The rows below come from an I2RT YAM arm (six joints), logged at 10 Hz.
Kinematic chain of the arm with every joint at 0, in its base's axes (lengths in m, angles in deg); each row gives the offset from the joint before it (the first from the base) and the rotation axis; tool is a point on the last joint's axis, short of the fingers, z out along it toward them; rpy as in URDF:
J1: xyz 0 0 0.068 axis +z
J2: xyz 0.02 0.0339 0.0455 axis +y
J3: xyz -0.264 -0.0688 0 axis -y
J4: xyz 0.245 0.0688 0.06 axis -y
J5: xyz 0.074 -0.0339 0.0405 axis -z
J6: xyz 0.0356 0 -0.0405 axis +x
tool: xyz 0 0 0 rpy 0 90 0
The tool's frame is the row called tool.
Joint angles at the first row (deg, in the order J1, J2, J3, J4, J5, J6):
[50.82 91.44 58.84 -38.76 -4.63 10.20]
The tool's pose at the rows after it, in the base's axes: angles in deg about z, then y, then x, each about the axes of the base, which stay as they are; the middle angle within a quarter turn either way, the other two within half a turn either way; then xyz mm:
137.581 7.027 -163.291 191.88 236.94 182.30
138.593 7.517 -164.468 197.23 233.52 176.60
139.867 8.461 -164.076 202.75 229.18 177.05
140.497 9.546 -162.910 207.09 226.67 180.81
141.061 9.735 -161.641 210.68 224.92 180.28
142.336 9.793 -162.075 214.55 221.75 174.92
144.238 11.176 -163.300 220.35 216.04 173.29
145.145 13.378 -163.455 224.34 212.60 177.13
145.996 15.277 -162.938 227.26 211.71 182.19
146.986 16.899 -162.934 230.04 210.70 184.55
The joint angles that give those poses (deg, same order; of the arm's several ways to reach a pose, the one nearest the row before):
[50.41 93.60 58.88 -37.88 -5.02 9.80]
[49.32 94.48 58.54 -37.36 -4.23 9.56]
[48.02 94.23 58.27 -36.53 -4.14 9.71]
[47.08 93.63 58.32 -35.66 -4.35 9.74]
[46.26 93.59 57.98 -34.35 -5.31 9.84]
[45.34 94.26 57.44 -33.50 -5.29 10.14]
[43.98 94.42 57.23 -33.18 -3.91 10.54]
[43.17 93.73 57.22 -32.48 -2.51 10.74]
[42.78 93.08 57.48 -31.71 -1.65 11.41]
[42.41 92.81 57.57 -30.93 -0.64 12.09]

